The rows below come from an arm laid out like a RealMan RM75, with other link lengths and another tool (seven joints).
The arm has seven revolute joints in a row. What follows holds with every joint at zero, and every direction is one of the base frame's.
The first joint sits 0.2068 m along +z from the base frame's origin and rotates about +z.
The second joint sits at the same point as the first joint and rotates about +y.
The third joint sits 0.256 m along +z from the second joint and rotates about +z.
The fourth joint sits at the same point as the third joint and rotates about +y.
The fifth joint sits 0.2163 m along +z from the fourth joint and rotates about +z.
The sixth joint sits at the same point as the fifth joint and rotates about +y.
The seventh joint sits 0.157 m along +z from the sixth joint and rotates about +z.
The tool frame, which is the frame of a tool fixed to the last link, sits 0.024 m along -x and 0.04 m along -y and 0.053 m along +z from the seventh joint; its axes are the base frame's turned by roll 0, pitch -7 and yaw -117.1 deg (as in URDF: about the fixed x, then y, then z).
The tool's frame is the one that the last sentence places.
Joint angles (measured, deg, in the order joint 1, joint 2, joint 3, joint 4, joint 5, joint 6, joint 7), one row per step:
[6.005 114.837 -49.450 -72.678 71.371 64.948 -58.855]
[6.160 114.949 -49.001 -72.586 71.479 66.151 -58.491]
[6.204 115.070 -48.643 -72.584 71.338 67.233 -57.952]
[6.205 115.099 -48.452 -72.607 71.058 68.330 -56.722]
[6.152 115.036 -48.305 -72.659 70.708 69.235 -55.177]
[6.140 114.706 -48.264 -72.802 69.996 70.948 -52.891]
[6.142 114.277 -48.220 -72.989 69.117 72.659 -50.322]
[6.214 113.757 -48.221 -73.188 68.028 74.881 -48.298]
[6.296 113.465 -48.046 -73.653 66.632 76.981 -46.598]
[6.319 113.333 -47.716 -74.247 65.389 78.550 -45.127]
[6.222 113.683 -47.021 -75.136 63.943 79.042 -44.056]
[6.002 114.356 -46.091 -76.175 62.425 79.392 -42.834]
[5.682 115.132 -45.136 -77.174 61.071 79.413 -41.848]
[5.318 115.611 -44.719 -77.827 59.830 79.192 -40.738]
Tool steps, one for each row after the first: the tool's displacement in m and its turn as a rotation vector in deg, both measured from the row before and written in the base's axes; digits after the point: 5 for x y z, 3 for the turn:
[-0.00160 -0.00101 -0.00256 -0.626 0.988 0.136]
[-0.00055 -0.00168 -0.00266 -0.669 0.839 -0.127]
[0.00017 -0.00213 -0.00319 -0.829 1.162 -0.562]
[0.00119 -0.00236 -0.00221 -0.692 1.170 -0.885]
[0.00100 -0.00360 -0.00359 -1.554 1.392 -1.146]
[0.00170 -0.00397 -0.00285 -1.576 1.316 -1.451]
[0.00089 -0.00460 -0.00380 -2.188 0.784 -1.050]
[0.00087 -0.00468 -0.00308 -1.995 0.313 -0.998]
[0.00115 -0.00402 -0.00104 -1.282 0.149 -1.012]
[0.00266 -0.00292 0.00170 -0.022 -0.350 -1.171]
[0.00335 -0.00378 0.00152 0.352 -0.107 -1.505]
[0.00384 -0.00385 0.00194 0.705 -0.136 -1.487]
[0.00473 -0.00382 0.00095 0.426 -0.174 -1.619]

